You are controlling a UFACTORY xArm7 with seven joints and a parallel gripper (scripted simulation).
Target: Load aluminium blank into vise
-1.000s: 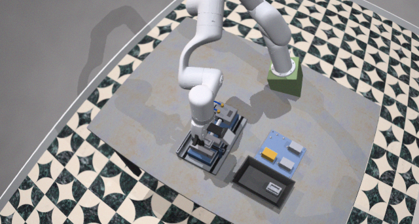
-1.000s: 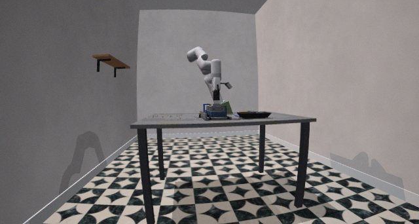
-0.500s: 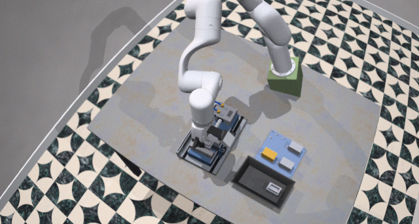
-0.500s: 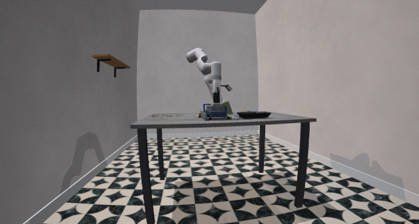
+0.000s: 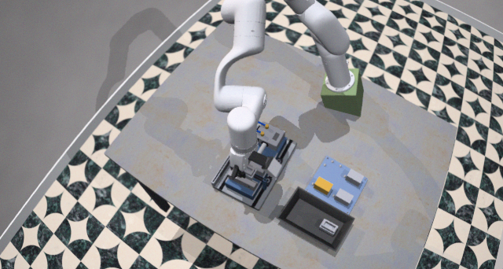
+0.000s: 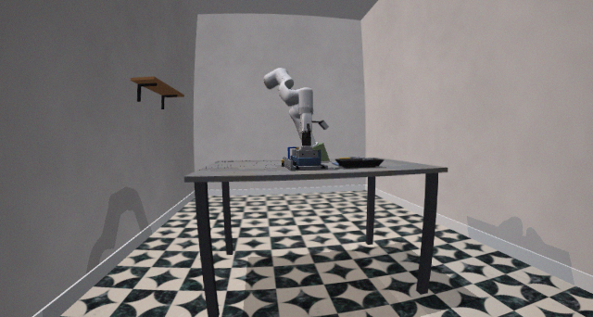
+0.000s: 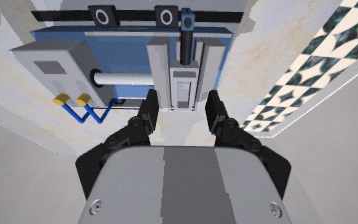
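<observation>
My gripper is now 3 cm past the moving jaw and 6 cm above it. Round my hand: fixed jaw 3 cm ahead, 6 cm below; then vise 7 cm behind, 1 cm to the left, 10 cm below; then dark work stop rod 1 cm ahead, 5 cm to the left, 5 cm below.
</observation>
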